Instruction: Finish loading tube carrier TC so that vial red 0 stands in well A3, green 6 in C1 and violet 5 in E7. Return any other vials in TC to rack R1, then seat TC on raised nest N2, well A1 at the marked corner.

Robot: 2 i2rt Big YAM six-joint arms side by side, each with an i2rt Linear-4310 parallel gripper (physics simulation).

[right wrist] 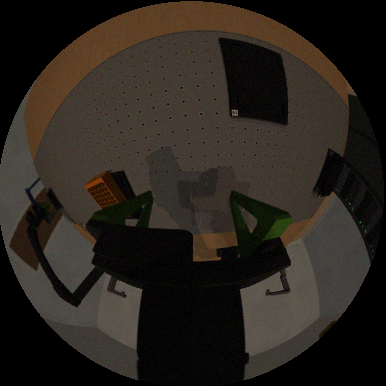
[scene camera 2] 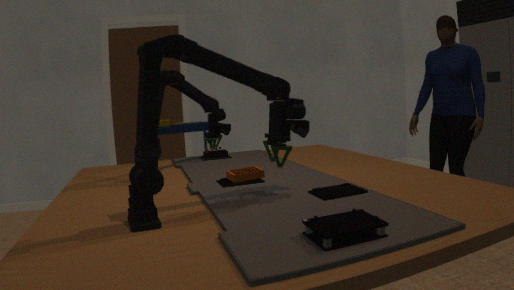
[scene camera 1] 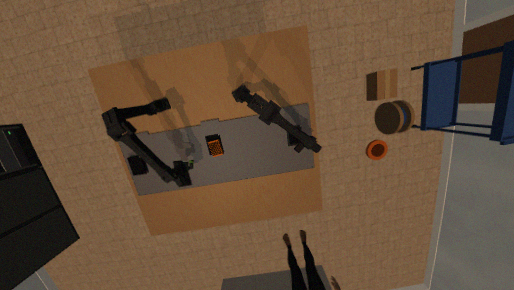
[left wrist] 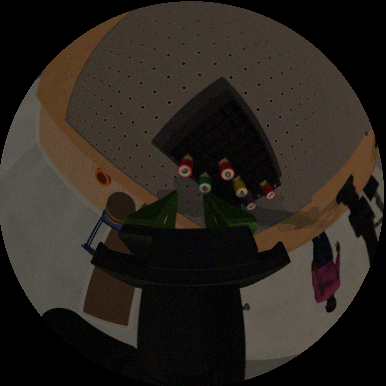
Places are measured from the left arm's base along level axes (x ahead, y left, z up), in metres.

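Pixels of known places: left gripper, fingertip midpoint: (right wrist: 49, 201) (scene camera 2: 214, 148) (left wrist: 189, 193); right gripper, fingertip midpoint: (right wrist: 190, 194) (scene camera 2: 276, 164) (scene camera 1: 187, 160); left arm's base, origin of the base link: (left wrist: 343, 188); right arm's base, origin of the base link: (right wrist: 227, 249) (scene camera 2: 144, 224) (scene camera 1: 162, 105).
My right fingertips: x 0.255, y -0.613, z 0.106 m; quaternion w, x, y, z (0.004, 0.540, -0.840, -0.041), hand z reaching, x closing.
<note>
Ahead of a thing's pixels: the offset from my right fingertips to its top centre. Level surfaces: height alone.
The orange gridded carrier @(dx +0.023, dy +0.229, dz -0.049 m) (scene camera 1: 215, 147) (scene camera 2: 245, 174) (right wrist: 101, 189), apparently TC, sits on a dark plate; no vials show in it. The black rack @(dx +0.237, dy +0.842, dz -0.057 m) (left wrist: 195, 111) (scene camera 2: 216, 156), apparently R1, holds red 0 @(dx +0.246, dy +0.846, dz -0.038 m) (left wrist: 227, 170), green 6 @(dx +0.255, dy +0.871, dz -0.037 m) (left wrist: 205, 185), yellow 4 @(dx +0.221, dy +0.855, dz -0.038 m) (left wrist: 240, 188), violet 5 @(dx +0.195, dy +0.864, dz -0.038 m) (left wrist: 250, 203), red 1 @(dx +0.186, dy +0.839, dz -0.038 m) (left wrist: 269, 192) and another red vial @(dx +0.281, dy +0.862, dz -0.038 m) (left wrist: 185, 167), digit 9 or 6. My left gripper (left wrist: 189, 193) (scene camera 2: 214, 146) is partly open and empty, beside green 6 in the wrist picture. My right gripper (right wrist: 190, 194) (scene camera 2: 277, 161) is wide open and empty above the mat. A raised nest @(dx -0.161, dy -0.443, dz -0.049 m) (scene camera 2: 345, 227) (scene camera 1: 137, 165), apparently N2, is empty.
A flat black nest plate @(dx +0.116, dy -0.174, dz -0.079 m) (scene camera 2: 338, 191) (right wrist: 255, 82) lies on the grey perforated mat @(dz -0.094 m) (scene camera 2: 410, 220), with an A1 label at one corner in the right wrist view. Wooden table @(dz -0.106 m) (scene camera 1: 235, 205) surrounds the mat. A person (scene camera 2: 452, 90) stands beyond the table.
</note>
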